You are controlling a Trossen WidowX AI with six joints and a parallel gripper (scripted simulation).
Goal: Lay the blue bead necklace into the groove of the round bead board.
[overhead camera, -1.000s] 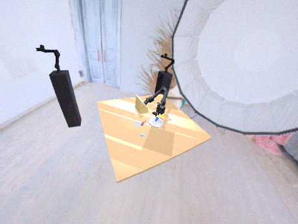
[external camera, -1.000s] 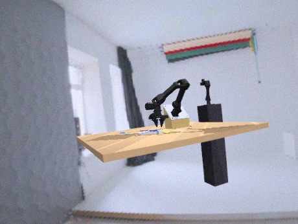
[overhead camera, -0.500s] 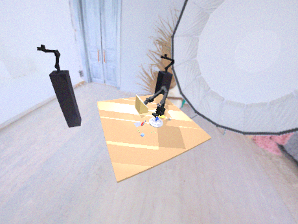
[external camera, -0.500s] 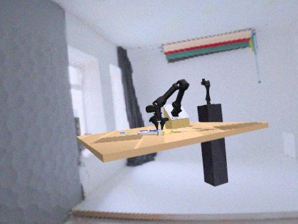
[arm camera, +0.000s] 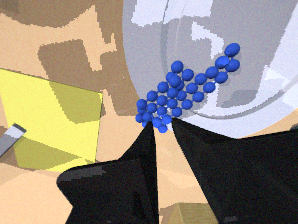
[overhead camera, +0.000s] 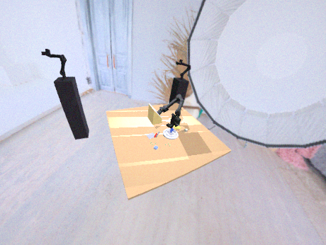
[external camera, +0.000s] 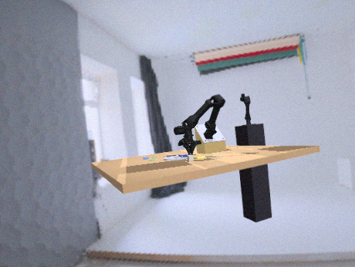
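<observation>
The round bead board is 9 cm ahead of my gripper tip, 5 cm to the right of it and 1 cm below it. From my gripper tip the other things lie so: yellow flat piece (11 cm to the left, 4 cm behind, 1 cm below); then grey-white stick (18 cm to the left, 9 cm behind, 1 cm below); then white cylinder (19 cm to the left, 9 cm ahead).
</observation>
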